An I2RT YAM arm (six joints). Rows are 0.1 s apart.
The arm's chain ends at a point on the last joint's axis. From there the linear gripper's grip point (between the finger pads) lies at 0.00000 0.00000 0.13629 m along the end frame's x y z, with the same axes.
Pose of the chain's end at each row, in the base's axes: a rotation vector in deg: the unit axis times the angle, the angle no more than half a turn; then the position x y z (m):
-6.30 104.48 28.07 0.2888 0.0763 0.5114
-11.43 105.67 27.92 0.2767 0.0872 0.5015
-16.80 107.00 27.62 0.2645 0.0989 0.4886
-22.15 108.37 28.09 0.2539 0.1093 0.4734
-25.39 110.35 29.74 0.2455 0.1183 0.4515
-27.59 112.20 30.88 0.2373 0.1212 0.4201
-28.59 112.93 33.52 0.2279 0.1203 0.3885
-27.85 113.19 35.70 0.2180 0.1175 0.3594
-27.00 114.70 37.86 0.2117 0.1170 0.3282
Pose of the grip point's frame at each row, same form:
-6.30 104.48 28.07 0.4108 0.1286 0.4805
-11.43 105.67 27.92 0.3951 0.1452 0.4669
-16.80 107.00 27.62 0.3787 0.1621 0.4494
-22.15 108.37 28.09 0.3628 0.1783 0.4293
-25.39 110.35 29.74 0.3490 0.1921 0.4023
-27.59 112.20 30.88 0.3363 0.1979 0.3664
-28.59 112.93 33.52 0.3230 0.2011 0.3337
-27.85 113.19 35.70 0.3115 0.2006 0.3052
-27.00 114.70 37.86 0.3025 0.2018 0.2723

